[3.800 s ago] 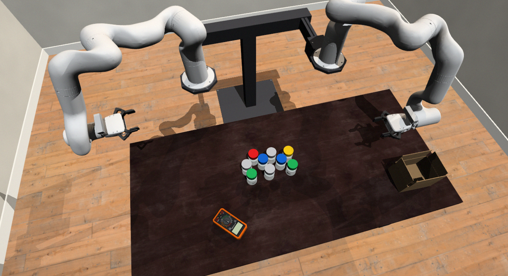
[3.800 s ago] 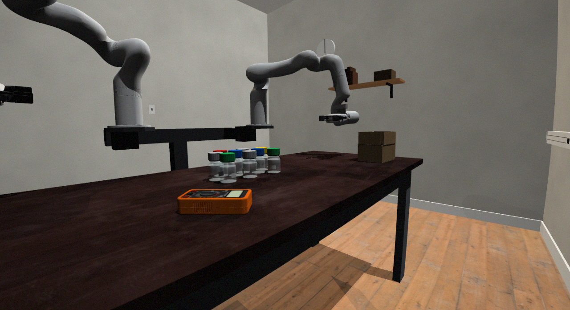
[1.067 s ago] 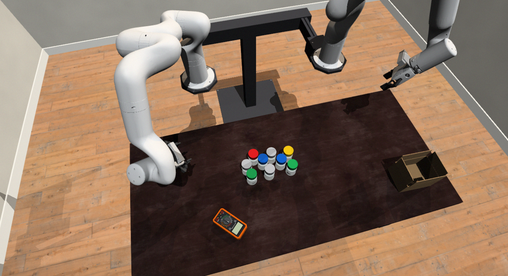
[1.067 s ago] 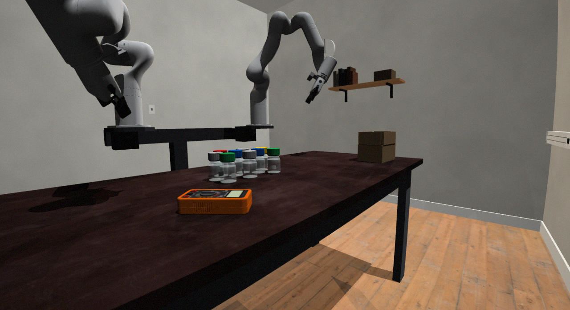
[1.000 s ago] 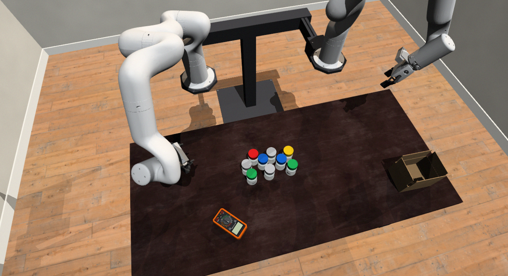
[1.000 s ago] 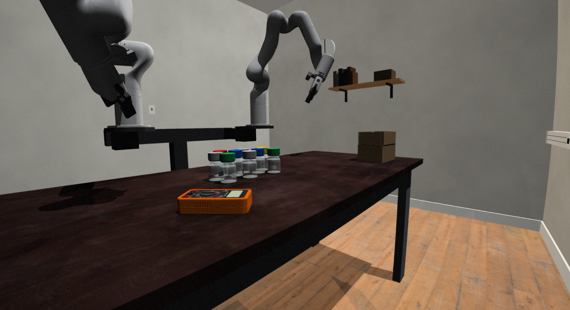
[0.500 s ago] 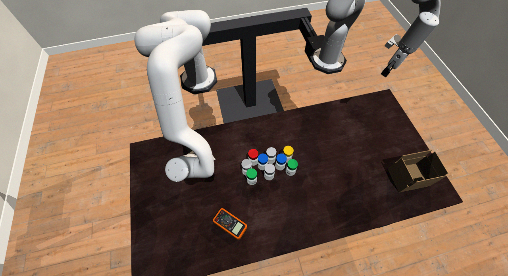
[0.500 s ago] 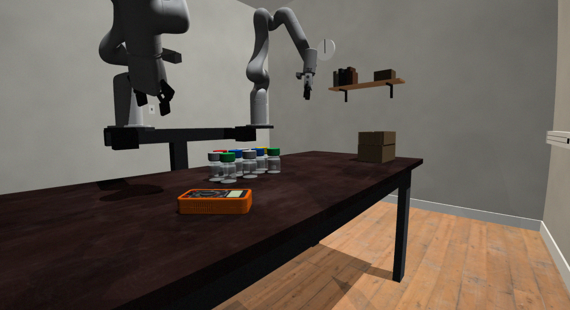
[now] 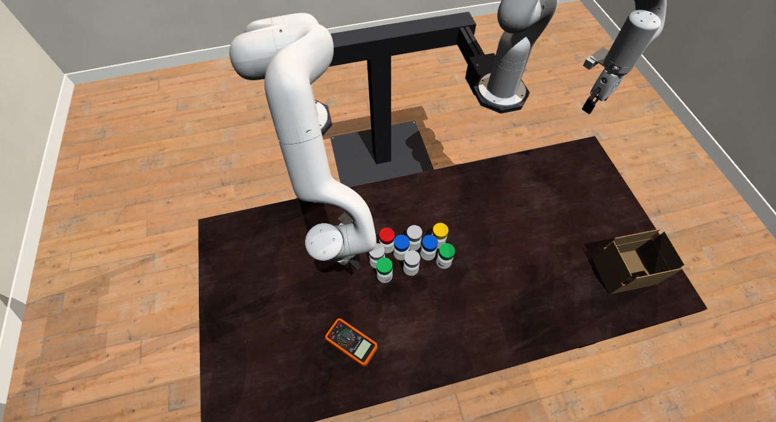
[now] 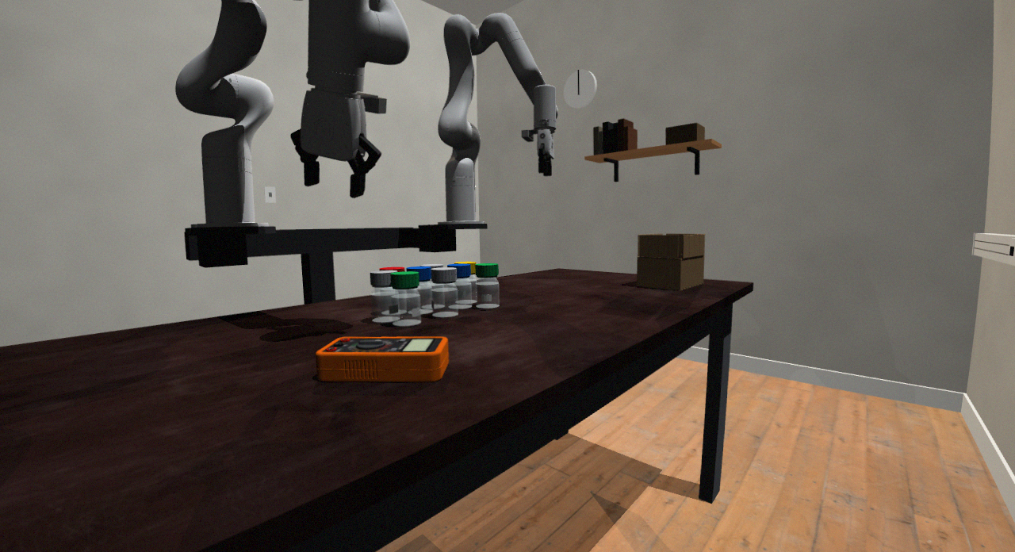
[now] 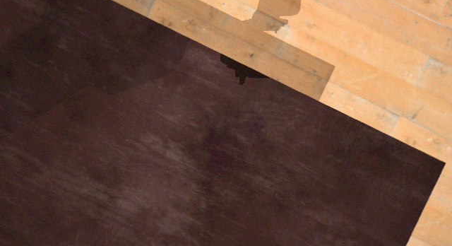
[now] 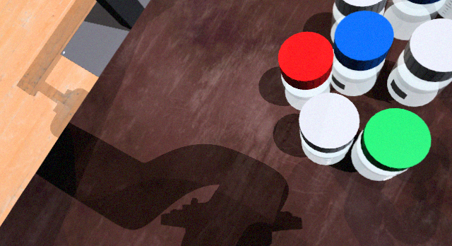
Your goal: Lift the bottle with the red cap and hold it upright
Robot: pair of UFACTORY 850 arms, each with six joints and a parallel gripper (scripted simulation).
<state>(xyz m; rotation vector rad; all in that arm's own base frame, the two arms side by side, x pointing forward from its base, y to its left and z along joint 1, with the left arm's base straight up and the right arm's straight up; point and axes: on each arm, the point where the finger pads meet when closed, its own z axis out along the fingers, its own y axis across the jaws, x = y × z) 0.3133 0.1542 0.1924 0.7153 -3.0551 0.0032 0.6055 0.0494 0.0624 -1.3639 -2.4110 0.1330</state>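
Observation:
Now: right hand 10 cm past the red-capped bottle, 16 cm to the right of it and 22 cm above it. The rest, counted from my right hand: cardboard box 16 cm ahead, 98 cm to the left, 20 cm below.

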